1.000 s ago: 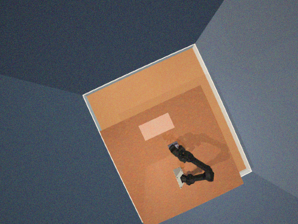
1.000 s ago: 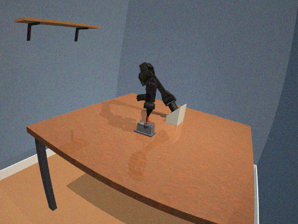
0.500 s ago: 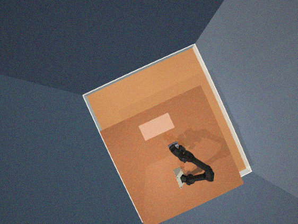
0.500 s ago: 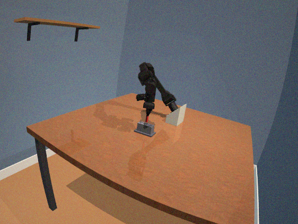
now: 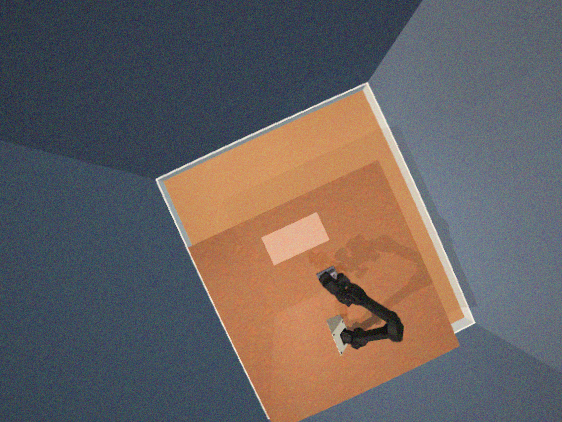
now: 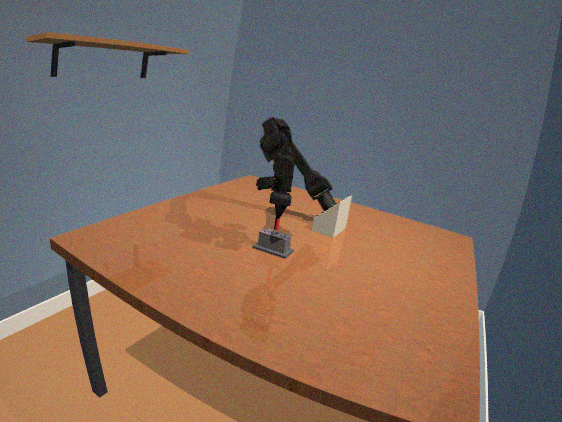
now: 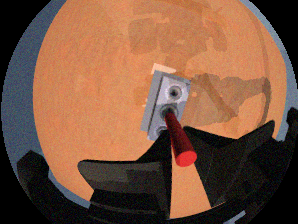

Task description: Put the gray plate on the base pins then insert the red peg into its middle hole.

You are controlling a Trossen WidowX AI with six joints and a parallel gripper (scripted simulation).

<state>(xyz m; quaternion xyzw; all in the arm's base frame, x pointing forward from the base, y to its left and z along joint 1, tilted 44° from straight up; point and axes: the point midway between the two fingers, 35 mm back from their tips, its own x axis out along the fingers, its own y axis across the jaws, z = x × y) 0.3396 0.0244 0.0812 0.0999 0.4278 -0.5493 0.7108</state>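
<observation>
Now: gripper tip 7 cm above the gray plate. Also, from my gripper tip: red peg (right at my gripper tip); then gray base (10 cm below).
</observation>
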